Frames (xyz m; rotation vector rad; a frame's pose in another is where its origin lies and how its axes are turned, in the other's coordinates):
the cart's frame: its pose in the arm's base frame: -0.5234 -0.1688 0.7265 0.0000 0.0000 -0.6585
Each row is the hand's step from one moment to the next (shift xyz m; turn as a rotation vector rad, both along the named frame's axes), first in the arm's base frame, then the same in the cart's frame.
Working: the arm's base frame: its pose in the cart's frame: 0.3107 0.4538 -0.7265 0.0000 0.0000 0.6585

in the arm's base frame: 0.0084 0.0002 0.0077 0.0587 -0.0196 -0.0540
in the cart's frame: 0.0065 0.0053 0.0077 0.0584 0.0204 -0.0540
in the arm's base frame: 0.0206 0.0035 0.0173 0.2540 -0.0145 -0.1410
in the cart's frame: 0.0142 0.0154 0.0173 0.2098 0.1440 -0.1410
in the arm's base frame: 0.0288 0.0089 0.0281 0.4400 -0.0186 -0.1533
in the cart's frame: 0.0173 0.0247 0.0281 0.3594 0.2545 -0.1533
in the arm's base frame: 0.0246 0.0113 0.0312 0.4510 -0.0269 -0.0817
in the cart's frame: 0.0125 0.0240 0.0312 0.3732 0.2547 -0.0817
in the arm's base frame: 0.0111 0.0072 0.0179 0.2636 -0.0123 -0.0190
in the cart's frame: 0.0044 0.0125 0.0179 0.2160 0.1516 -0.0190
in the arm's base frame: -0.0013 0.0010 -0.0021 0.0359 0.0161 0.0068
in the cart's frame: -0.0016 0.0000 -0.0021 0.0185 0.0347 0.0068
